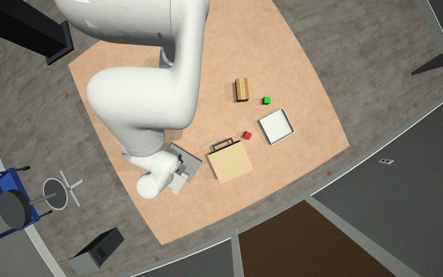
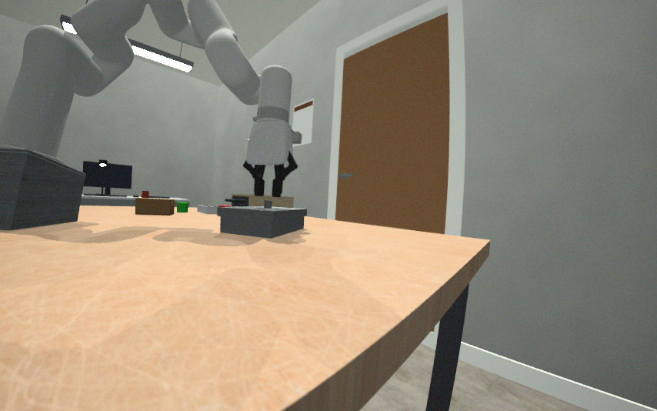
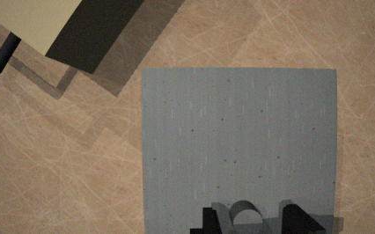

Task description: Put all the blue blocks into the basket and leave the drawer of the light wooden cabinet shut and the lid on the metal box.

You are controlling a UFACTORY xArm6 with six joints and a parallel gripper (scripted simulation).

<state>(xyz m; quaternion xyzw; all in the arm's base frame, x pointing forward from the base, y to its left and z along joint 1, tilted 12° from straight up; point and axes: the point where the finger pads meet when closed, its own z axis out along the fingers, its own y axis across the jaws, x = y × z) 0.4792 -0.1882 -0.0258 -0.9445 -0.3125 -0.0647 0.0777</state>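
Right now my hand is 7 cm above the metal box. Also, from my hand: light wooden cabinet (8 cm ahead, 24 cm to the left, 6 cm below); small brown box (23 cm behind, 43 cm to the left, 6 cm below); red block (1 cm behind, 37 cm to the left, 8 cm below).
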